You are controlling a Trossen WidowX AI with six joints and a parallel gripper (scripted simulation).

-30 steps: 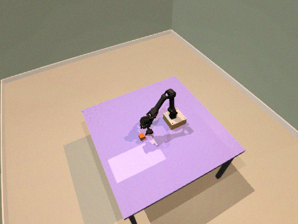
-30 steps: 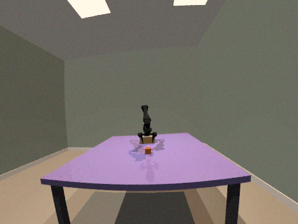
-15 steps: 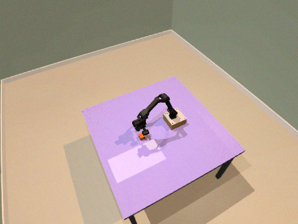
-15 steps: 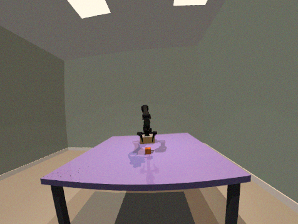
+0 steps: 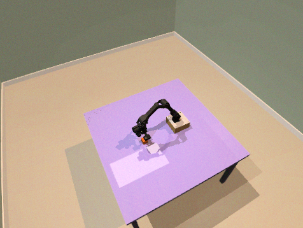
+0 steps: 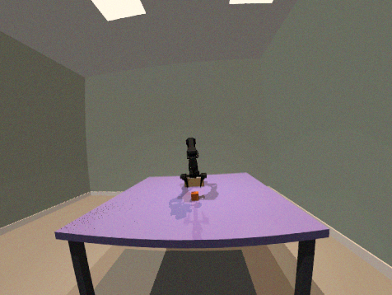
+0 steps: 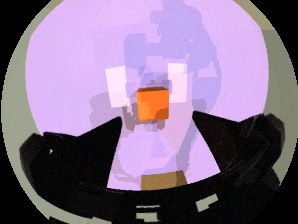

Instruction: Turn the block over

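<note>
Right now my gripper tip is 10 mm past the block and 60 mm above it.
</note>
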